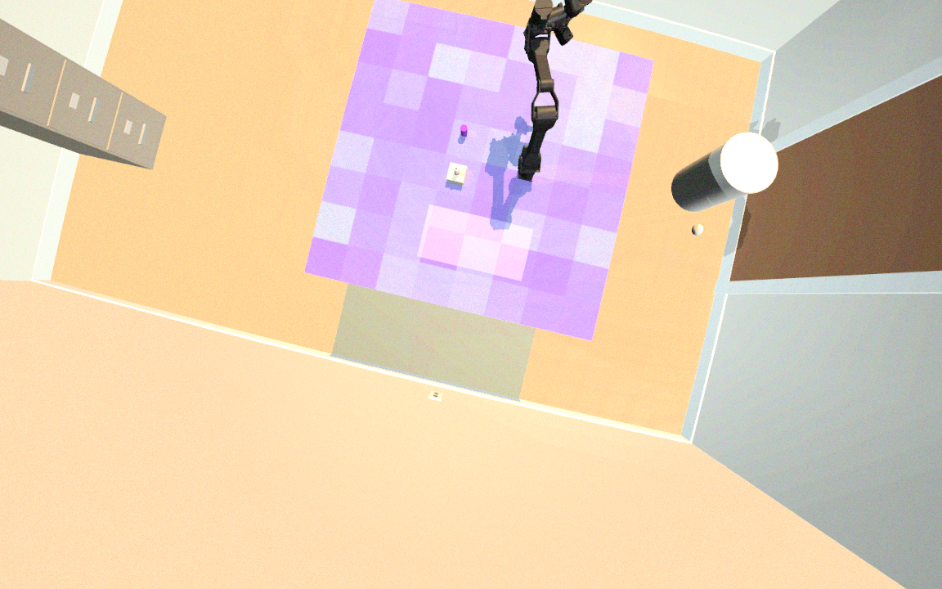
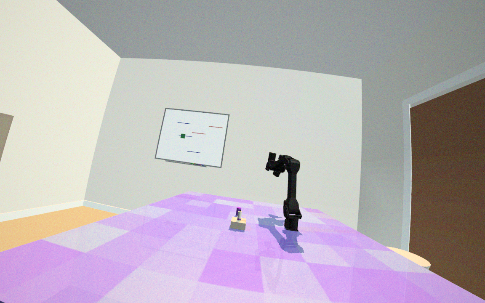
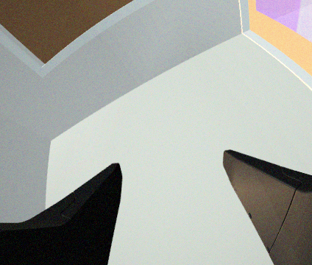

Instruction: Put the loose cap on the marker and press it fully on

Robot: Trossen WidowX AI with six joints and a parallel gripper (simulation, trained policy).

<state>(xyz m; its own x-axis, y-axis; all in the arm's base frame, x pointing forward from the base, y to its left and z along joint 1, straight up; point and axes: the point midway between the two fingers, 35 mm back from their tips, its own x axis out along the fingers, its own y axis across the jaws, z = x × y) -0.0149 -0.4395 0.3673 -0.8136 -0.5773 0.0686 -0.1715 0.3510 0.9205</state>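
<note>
Right now my gripper tip is 350 mm short of the purple cap, 350 mm to the right of it and 350 mm above it. Also, from my gripper tip: holder block 340 mm ahead, 540 mm to the left, 350 mm below.
</note>
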